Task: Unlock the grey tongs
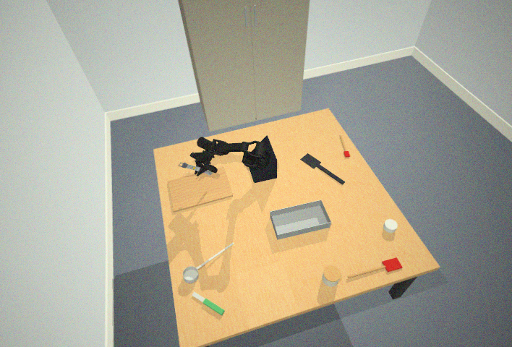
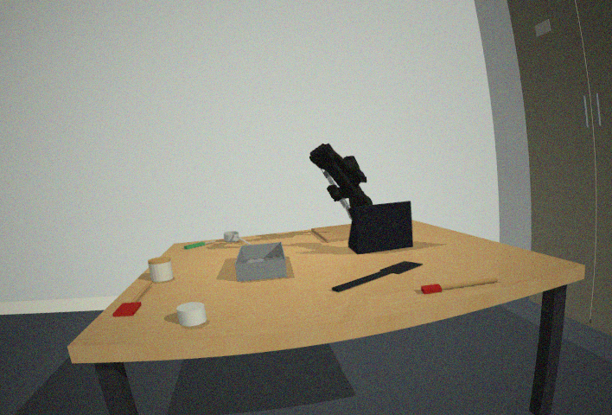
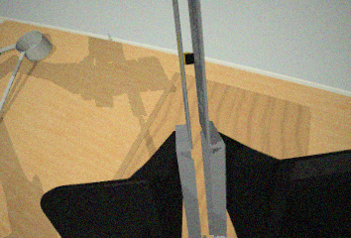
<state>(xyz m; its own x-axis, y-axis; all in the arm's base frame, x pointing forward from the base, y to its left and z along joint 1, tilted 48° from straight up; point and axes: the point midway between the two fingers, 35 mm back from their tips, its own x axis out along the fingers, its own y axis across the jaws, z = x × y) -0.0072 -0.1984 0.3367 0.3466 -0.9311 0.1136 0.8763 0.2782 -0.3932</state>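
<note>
Now: gripper tip 150 mm above the wooden board and 20 mm past it. From my gripper tip the other things lie so: black spatula 760 mm to the left, 160 mm below, 80 mm ahead; roasting tin 480 mm to the left, 400 mm ahead, 130 mm below; green-handled tool 660 mm ahead, 150 mm below, 110 mm to the right.
</note>
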